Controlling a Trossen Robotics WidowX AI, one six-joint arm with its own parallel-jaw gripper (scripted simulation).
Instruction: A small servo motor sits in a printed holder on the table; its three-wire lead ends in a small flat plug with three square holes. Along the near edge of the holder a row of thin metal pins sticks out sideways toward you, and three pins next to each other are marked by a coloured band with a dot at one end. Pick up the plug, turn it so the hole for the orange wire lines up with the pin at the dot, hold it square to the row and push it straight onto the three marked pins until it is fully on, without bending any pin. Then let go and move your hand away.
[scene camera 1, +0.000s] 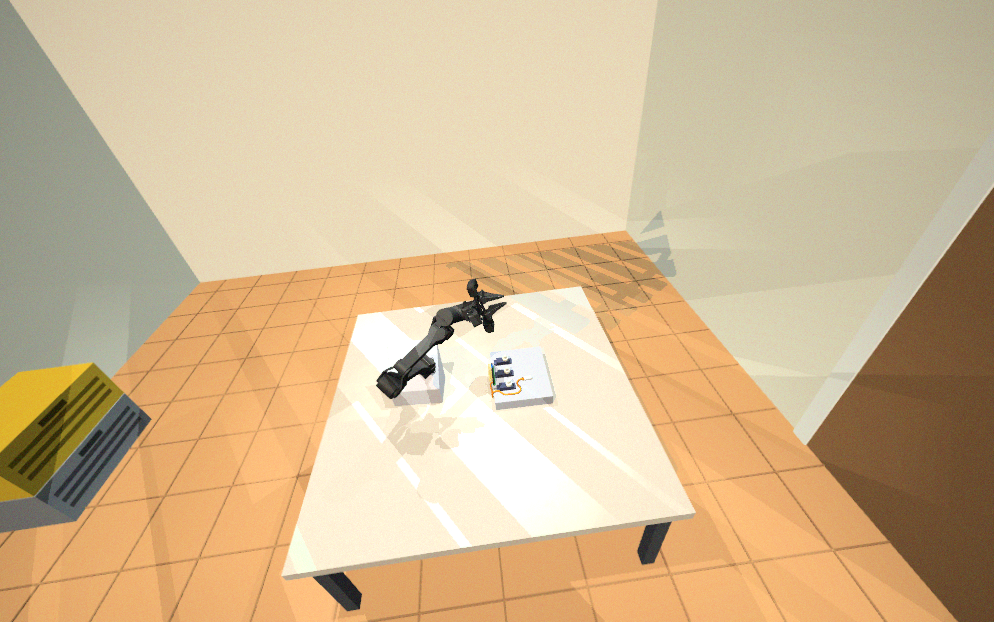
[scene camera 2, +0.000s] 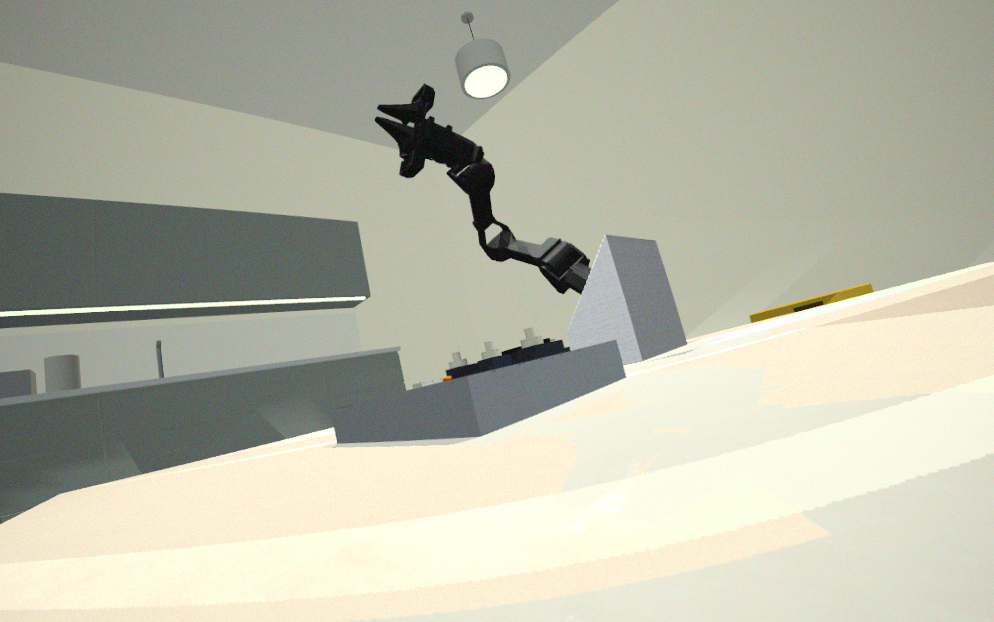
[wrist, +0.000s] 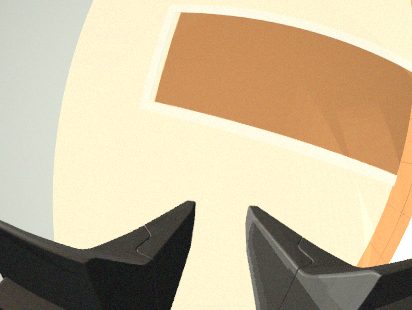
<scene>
gripper: scene camera 1; scene camera 2; wrist 221, 212
same spot on gripper: (scene camera 1: 484, 297) = (scene camera 2: 410, 117)
</scene>
